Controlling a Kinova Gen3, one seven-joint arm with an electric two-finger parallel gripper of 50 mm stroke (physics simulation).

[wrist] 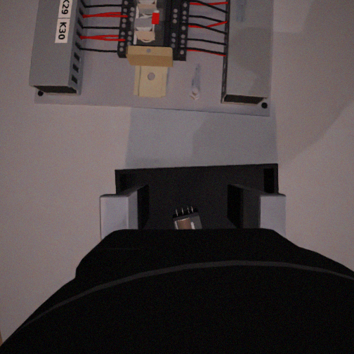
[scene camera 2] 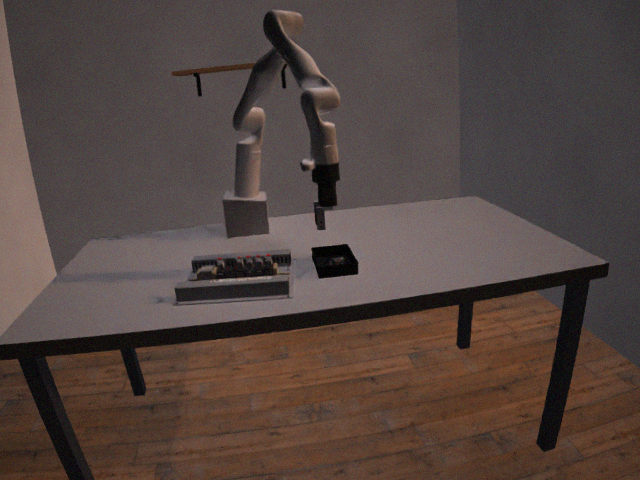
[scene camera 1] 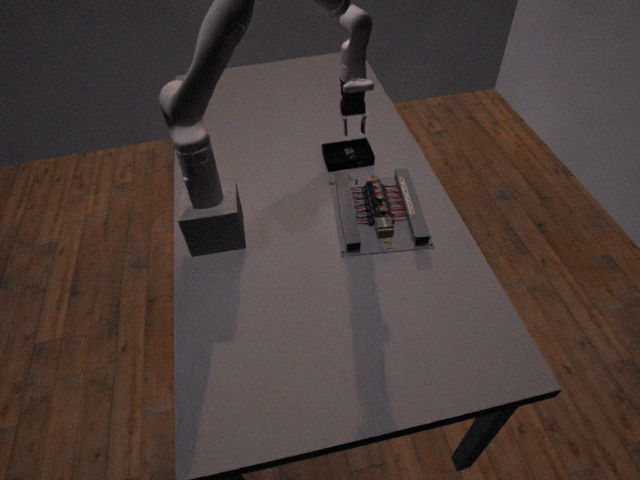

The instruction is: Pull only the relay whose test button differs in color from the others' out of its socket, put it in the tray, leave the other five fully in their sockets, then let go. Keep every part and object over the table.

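Frame: origin at the arm's base, x ahead, y left, z up, level; millimetres.
Where they show: gripper, fingertip midpoint: [scene camera 2: 320, 226] [scene camera 1: 354, 132]; arm's base, origin of the base link: [scene camera 2: 246, 195] [scene camera 1: 207, 199].
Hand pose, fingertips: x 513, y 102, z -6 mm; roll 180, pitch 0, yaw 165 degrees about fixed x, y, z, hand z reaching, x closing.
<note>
Things, the pixels of their centre, and the offset from my fingertips.
- relay, body centre: [scene camera 2: 337, 262] [scene camera 1: 349, 153] 42 mm left, 7 mm ahead, 115 mm down
- black tray, body centre: [scene camera 2: 333, 260] [scene camera 1: 347, 154] 36 mm left, 4 mm back, 111 mm down
- panel, body centre: [scene camera 2: 237, 279] [scene camera 1: 378, 211] 246 mm right, 38 mm back, 124 mm down
One relay [scene camera 1: 349, 151] [scene camera 2: 337, 260] [wrist: 187, 222] lies on its side in the black tray [scene camera 1: 349, 165] [scene camera 2: 337, 270] [wrist: 195, 172]. Its pins show in the wrist view; its test button is hidden there. My gripper [scene camera 1: 354, 129] [scene camera 2: 321, 227] [wrist: 187, 201] is open and empty, its fingers above the tray and apart from the relay. The other relays stand in a row of sockets on the panel [scene camera 1: 364, 249] [scene camera 2: 232, 301] [wrist: 115, 104]. Red test buttons show on several of them; one such button [wrist: 155, 18] is near in the wrist view. How fully each is seated is too small to tell.
Two grey wire ducts [scene camera 1: 347, 222] [scene camera 1: 413, 211] flank the sockets, with red and black wires between. A tan end stop [wrist: 150, 56] closes the row on the tray side. The table's edge [scene camera 2: 392, 302] runs beyond the panel and tray.
</note>
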